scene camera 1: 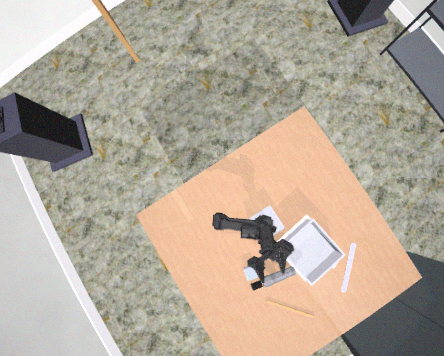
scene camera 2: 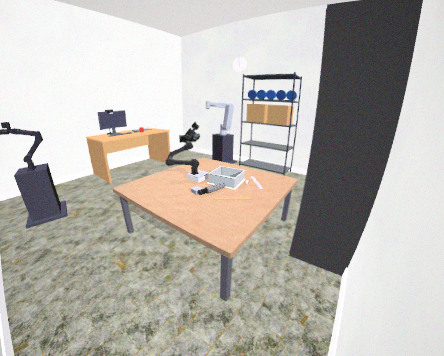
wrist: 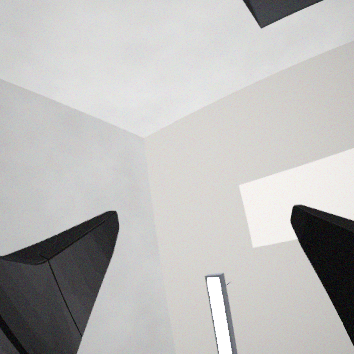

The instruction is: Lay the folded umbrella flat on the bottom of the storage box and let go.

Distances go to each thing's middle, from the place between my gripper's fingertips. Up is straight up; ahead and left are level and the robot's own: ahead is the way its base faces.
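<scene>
Storage box (scene camera 1: pixel 315 253): my hand is a good way short of it, far to the right of it and far above it.
</scene>
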